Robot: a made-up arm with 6 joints.
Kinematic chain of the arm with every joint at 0, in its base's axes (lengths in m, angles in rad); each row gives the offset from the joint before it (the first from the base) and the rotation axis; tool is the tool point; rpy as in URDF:
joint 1: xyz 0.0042 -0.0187 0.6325 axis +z
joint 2: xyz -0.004 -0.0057 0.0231 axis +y
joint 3: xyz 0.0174 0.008 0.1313 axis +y
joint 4: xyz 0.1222 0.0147 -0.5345 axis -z
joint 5: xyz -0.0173 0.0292 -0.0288 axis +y
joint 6: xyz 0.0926 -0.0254 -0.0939 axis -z
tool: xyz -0.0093 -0.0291 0.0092 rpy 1.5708 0 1.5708
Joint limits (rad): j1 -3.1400..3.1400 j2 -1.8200..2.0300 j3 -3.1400..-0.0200 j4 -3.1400..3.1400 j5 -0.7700..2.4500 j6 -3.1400..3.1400
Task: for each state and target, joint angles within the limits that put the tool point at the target. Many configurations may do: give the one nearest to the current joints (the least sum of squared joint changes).
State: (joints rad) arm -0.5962 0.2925 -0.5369 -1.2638 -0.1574 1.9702
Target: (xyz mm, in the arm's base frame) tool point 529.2 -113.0 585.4
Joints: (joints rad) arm -0.3895 -0.3840 -0.6457 -1.3497 -0.7127 2.0455
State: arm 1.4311 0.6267 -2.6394 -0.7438 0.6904 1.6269
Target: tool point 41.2 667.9 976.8
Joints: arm 1.5437 0.4250 -2.2339 -0.6741 1.2041 1.5845
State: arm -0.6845 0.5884 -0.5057 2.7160 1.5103 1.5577
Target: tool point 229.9 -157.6 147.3
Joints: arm -0.7479 0.3933 -0.3437 2.7191 1.7283 1.5272
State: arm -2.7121 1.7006 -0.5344 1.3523 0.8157 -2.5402
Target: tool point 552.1 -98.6 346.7
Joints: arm -3.1400 1.8509 -0.4635 1.3287 1.2423 -2.5657
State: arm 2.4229 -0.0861 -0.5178 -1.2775 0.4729 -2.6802
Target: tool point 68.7 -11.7 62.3
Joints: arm 2.7468 0.5540 -0.2268 -1.4834 1.1729 -2.5906
